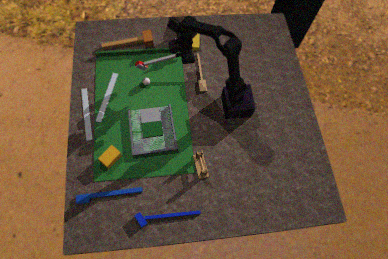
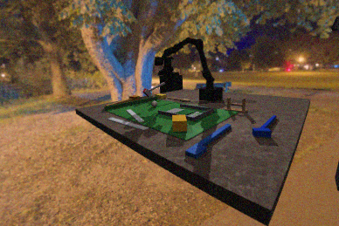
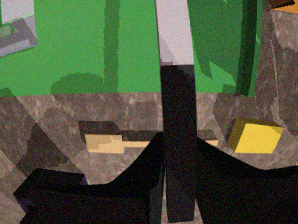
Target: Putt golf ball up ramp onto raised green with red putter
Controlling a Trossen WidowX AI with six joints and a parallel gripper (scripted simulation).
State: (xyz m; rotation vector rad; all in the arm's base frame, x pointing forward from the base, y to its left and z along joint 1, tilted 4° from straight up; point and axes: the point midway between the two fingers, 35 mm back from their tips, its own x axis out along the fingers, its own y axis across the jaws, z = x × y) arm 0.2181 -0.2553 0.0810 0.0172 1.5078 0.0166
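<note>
Now: the red putter 120 mm ahead of my gripper tip. Also, from my gripper tip: small wooden frame 550 mm to the left, 100 mm below, 10 mm ahead; yellow block 450 mm to the left, 430 mm ahead, 110 mm below; white golf ball 210 mm ahead, 110 mm below, 50 mm to the left.
</note>
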